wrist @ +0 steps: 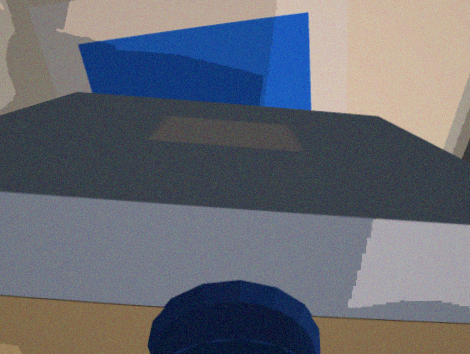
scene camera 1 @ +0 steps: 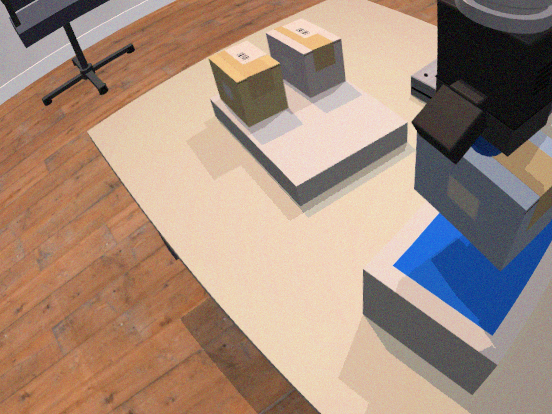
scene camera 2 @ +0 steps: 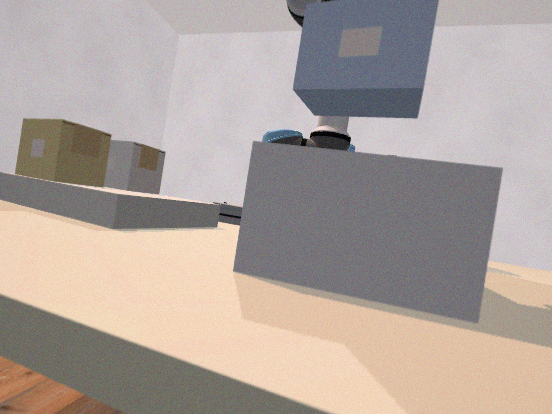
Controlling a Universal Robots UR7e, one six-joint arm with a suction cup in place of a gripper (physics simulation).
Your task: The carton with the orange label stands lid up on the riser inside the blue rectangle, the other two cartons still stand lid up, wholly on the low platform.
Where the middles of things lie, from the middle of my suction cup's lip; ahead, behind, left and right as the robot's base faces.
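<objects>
Counted from my suction cup, the riser with blue rectangle [scene camera 2: 414,233] is 10 mm to the left, 40 mm behind and 250 mm below. Counted from my suction cup, the low platform [scene camera 1: 308,148] is 290 mm below, 440 mm to the right and 50 mm behind. Counted from my suction cup again, the carton with orange label [scene camera 2: 348,65] is 20 mm behind and 60 mm below.
</objects>
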